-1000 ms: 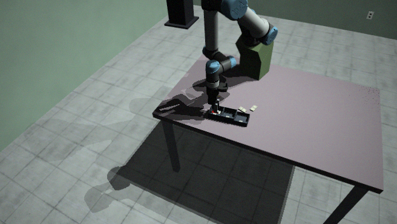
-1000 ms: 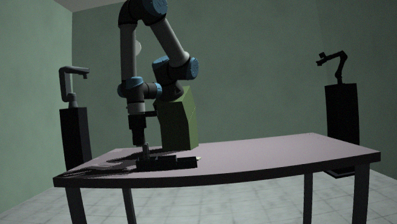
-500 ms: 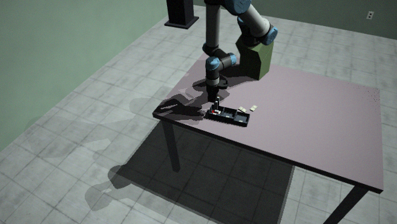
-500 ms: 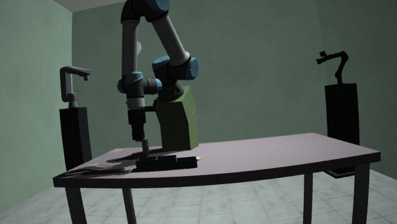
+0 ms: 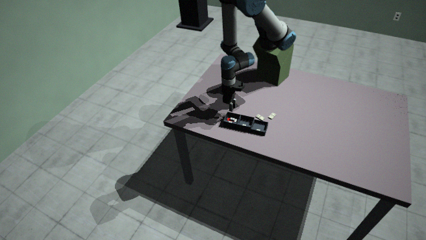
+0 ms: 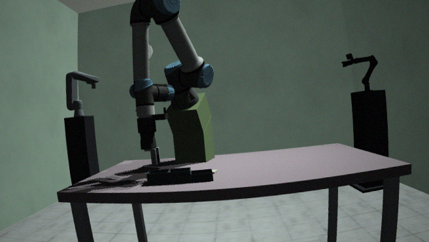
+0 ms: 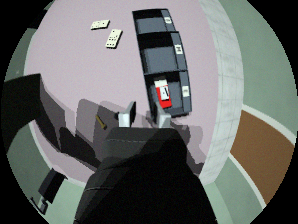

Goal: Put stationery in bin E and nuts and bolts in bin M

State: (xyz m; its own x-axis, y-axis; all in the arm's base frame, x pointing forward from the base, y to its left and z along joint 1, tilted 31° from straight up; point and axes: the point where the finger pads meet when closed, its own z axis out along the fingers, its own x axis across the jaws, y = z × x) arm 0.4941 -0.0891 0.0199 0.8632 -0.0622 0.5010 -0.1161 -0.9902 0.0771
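My hand is 12 cm past the yellow thing, 4 cm to the left of it and 8 cm above it. Round my hand: red item: 4 cm ahead, 2 cm to the left, 7 cm below; small grey object: 4 cm ahead, 2 cm to the left, 6 cm below.
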